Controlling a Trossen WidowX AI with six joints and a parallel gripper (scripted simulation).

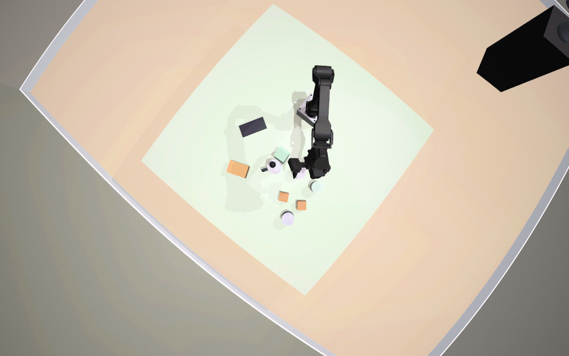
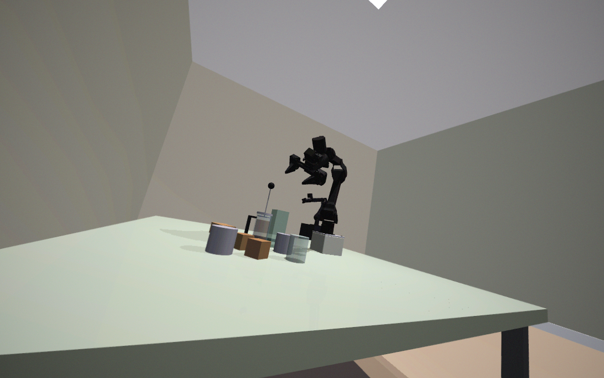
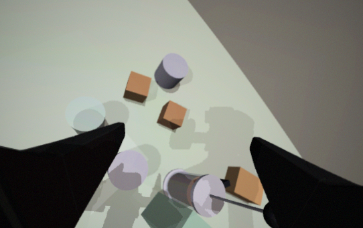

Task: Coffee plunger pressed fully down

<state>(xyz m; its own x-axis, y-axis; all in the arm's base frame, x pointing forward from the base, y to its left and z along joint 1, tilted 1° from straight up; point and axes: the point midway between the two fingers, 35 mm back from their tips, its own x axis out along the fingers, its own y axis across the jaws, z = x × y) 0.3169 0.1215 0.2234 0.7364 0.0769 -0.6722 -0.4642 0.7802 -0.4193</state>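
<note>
The coffee press is 160 mm to the right of my gripper tip, 160 mm below it and 30 mm ahead of it. Round my gripper tip: tall green block: 210 mm below, 140 mm to the right, 50 mm behind; flat orange box: 320 mm to the right, 270 mm below, 130 mm ahead.
</note>
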